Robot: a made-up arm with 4 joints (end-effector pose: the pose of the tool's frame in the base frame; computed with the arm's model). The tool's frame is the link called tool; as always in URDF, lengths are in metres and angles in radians.
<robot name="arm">
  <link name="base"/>
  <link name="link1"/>
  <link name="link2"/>
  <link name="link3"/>
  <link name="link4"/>
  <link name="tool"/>
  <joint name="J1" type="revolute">
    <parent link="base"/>
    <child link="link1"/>
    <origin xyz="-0.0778 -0.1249 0.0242" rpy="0 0 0"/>
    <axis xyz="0 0 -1"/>
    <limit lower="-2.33" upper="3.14"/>
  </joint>
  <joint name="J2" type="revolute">
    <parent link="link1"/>
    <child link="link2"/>
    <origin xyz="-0.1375 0.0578 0.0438" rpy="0 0 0"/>
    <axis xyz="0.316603 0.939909 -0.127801"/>
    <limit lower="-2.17" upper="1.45"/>
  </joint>
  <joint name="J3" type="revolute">
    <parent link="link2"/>
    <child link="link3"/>
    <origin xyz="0.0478 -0.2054 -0.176" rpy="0 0 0"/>
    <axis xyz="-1 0 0"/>
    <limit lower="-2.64" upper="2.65"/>
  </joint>
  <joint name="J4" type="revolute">
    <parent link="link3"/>
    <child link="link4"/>
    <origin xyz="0.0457 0.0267 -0.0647" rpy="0 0 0"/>
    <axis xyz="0 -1 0"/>
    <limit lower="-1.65" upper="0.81"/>
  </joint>
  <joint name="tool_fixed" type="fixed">
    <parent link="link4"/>
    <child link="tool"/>
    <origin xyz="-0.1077 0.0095 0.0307" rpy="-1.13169 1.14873 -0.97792"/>
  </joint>
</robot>
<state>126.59 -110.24 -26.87 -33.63</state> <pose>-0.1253 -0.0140 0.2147 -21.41 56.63 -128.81</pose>
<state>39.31 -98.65 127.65 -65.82</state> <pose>-0.1134 -0.2405 0.2531 -57.56 4.74 166.06</pose>
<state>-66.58 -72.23 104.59 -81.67</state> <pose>0.0617 -0.0826 0.1567 -9.95 51.34 -66.51</pose>
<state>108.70 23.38 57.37 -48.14</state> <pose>-0.0893 0.0660 -0.1387 -73.20 -137.51 49.08</pose>
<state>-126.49 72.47 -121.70 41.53</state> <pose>0.0971 -0.3152 0.0202 -2.66 144.03 9.64</pose>
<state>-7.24 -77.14 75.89 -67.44</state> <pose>-0.0065 -0.2109 0.1531 -6.43 53.20 -98.48</pose>
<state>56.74 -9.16 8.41 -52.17</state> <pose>-0.2052 -0.1340 -0.0565 28.39 127.41 -43.63</pose>
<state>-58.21 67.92 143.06 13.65</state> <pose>-0.1461 -0.4994 -0.0324 -159.88 -38.25 14.42</pose>
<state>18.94 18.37 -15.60 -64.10</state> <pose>-0.2212 -0.1949 -0.0874 10.88 148.64 28.10</pose>
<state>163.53 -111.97 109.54 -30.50</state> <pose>-0.1148 0.0008 0.2498 13.03 14.14 58.09</pose>
